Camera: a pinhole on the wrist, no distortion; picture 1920 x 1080 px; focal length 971.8 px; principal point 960.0 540.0 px. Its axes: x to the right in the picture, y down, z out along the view. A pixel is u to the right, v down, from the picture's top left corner.
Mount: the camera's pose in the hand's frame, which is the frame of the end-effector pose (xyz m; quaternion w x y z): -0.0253 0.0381 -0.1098 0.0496 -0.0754 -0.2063 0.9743
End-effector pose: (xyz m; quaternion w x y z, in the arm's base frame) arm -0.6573 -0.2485 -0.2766 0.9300 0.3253 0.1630 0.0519
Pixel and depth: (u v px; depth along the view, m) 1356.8 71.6 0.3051
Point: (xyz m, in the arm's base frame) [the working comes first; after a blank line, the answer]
In the camera's frame: 0.1246 -0.1471 0.3051

-0.7640 -0.3577 -0.0290
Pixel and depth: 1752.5 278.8 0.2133
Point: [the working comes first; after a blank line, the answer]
In the camera's frame: 0.1739 -0.0573 0.2133

-0.8436 -0.3222 -0.1354
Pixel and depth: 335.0 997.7 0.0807
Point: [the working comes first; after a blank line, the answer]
In the camera's frame: -0.0519 0.0380 0.0807

-0.6639 -0.2469 -0.3347
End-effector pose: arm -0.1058 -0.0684 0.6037 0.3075 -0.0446 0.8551 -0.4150
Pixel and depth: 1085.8 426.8 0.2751
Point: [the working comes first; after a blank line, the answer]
In the camera's frame: 0.0356 -0.0320 0.2751

0.0547 -0.1583 0.6130
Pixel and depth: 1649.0 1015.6 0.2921
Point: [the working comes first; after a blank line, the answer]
In the camera's frame: 0.2071 0.1430 0.2921

0.1327 -0.1383 0.8450
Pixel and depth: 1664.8 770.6 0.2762
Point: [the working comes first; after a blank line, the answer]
In the camera's frame: 0.2003 0.0655 0.2762

0.1449 -0.1061 0.7736
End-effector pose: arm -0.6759 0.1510 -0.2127 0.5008 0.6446 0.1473 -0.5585
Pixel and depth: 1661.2 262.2 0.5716
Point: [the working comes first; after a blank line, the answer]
In the camera's frame: 0.4124 -0.1634 0.5716

-1.0784 -0.0061 0.2946
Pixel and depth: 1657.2 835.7 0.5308
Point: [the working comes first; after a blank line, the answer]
In the camera's frame: 0.3808 0.1615 0.5308

-1.1904 0.2512 0.1229
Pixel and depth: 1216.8 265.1 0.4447
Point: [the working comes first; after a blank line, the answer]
In the camera's frame: 0.1175 -0.1258 0.4447

-0.9389 -0.0352 0.0044
